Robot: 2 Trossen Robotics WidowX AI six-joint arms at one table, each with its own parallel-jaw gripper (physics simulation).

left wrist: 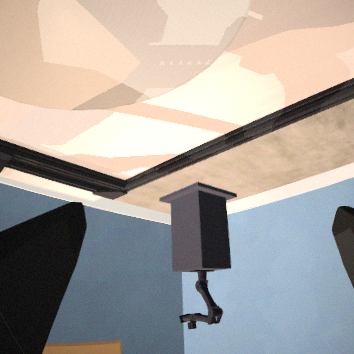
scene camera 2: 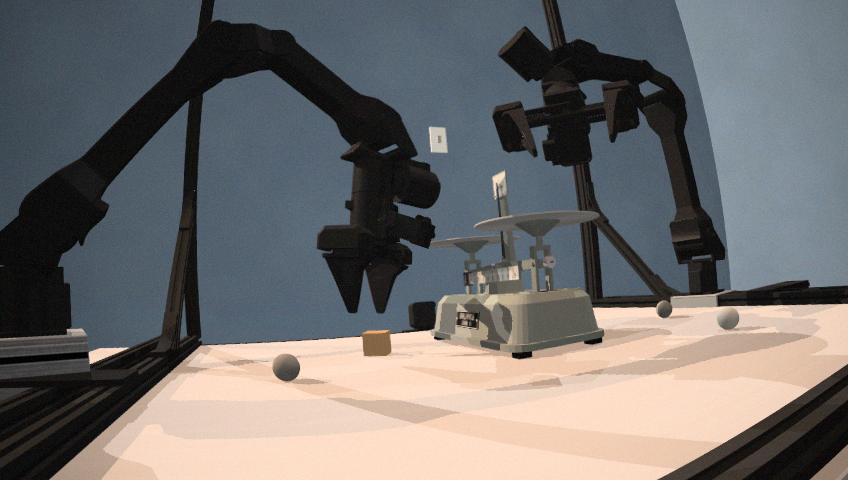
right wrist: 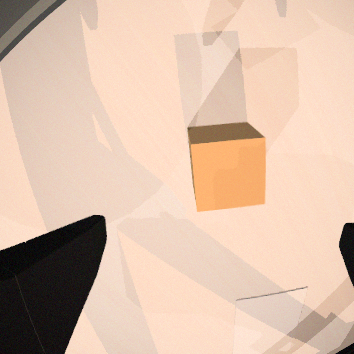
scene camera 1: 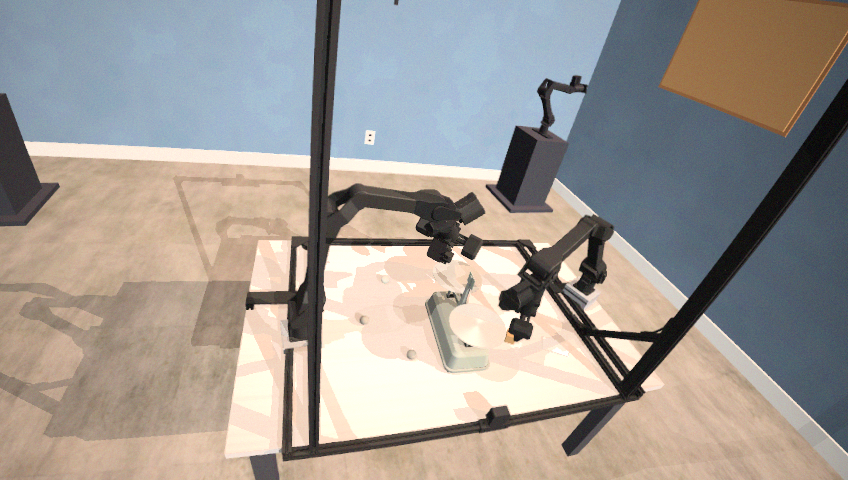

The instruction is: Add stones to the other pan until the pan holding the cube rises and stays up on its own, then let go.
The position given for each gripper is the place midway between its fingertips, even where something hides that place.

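On the table rests an orange cube [right wrist: 227,160], though in the left wrist view the cube is out of frame. The scene also has the robot's right gripper [right wrist: 230,233], which appears again as the right gripper [scene camera 1: 518,330] and the right gripper [scene camera 2: 367,313]. Its left gripper [left wrist: 215,218] is visible too, both as the left gripper [scene camera 1: 451,242] and as the left gripper [scene camera 2: 573,146].
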